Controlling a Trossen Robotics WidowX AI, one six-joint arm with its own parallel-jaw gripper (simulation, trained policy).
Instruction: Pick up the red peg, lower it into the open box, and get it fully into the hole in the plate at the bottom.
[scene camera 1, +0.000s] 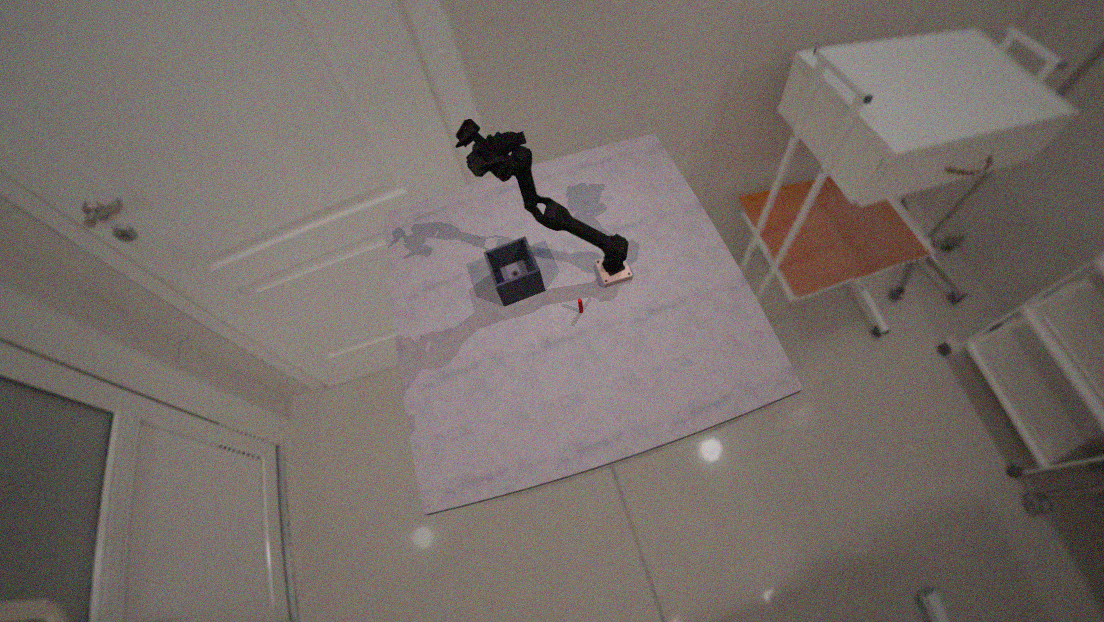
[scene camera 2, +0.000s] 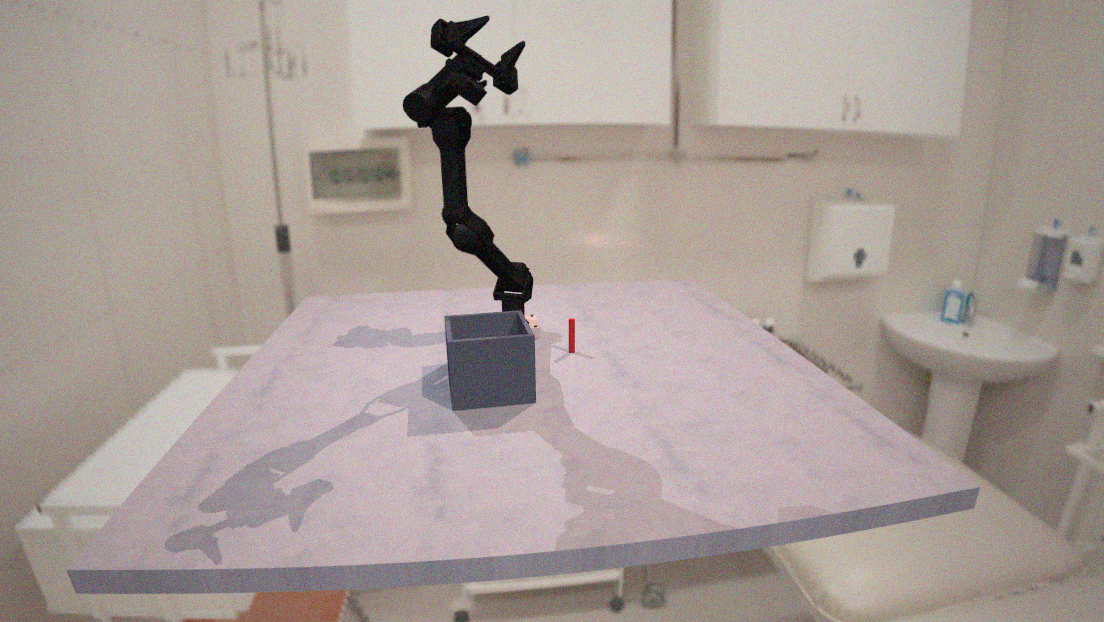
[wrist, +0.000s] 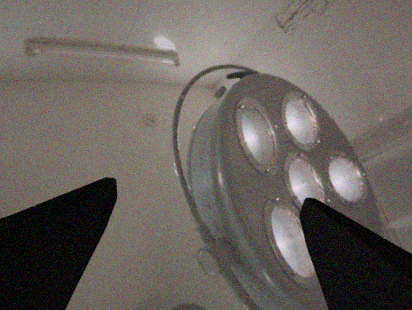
Note:
In view: my gripper (scene camera 2: 507, 30).
My gripper also shows in scene camera 1 (scene camera 1: 467, 156) and in the wrist view (wrist: 211, 198).

